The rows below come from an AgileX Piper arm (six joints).
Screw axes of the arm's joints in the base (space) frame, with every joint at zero. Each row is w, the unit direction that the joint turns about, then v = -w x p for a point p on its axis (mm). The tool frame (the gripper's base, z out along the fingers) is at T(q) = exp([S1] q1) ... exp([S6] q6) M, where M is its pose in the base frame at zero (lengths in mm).
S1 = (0, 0, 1, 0.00, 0.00, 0.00)
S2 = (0, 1, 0, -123.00, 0.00, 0.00)
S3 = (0, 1, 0, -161.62, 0.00, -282.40)
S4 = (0.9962, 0, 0.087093, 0.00, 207.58, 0.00)
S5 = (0, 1, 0, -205.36, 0.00, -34.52)
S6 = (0.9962, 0, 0.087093, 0.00, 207.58, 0.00)
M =
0.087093 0 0.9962 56.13
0 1 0 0.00
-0.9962 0 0.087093 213.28
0 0 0 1
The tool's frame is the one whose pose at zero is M.
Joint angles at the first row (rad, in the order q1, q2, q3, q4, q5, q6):
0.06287 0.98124 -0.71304 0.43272 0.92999 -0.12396
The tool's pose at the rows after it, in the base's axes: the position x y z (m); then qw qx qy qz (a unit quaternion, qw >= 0):
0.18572, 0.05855, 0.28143, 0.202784, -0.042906, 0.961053, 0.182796
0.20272, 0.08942, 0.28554, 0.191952, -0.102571, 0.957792, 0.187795
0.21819, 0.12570, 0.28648, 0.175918, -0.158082, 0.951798, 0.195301
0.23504, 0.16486, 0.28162, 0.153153, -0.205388, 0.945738, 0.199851
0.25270, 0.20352, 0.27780, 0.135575, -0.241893, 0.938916, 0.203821
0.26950, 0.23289, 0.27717, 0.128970, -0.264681, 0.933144, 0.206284
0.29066, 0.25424, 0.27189, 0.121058, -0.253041, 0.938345, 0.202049
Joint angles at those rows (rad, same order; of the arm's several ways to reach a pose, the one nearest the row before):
0.16333 1.09186 -0.78748 0.38938 0.92436 -0.09443
0.29821 1.19280 -0.87341 0.37038 0.90557 -0.08120
0.42203 1.30666 -0.96925 0.36391 0.89642 -0.07463
0.52341 1.44285 -1.08061 0.36325 0.89913 -0.07467
0.59873 1.58090 -1.21800 0.36324 0.91888 -0.07244
0.63975 1.69282 -1.35373 0.35888 0.94721 -0.06917
0.65417 1.80401 -1.48568 0.33672 0.97514 -0.01127

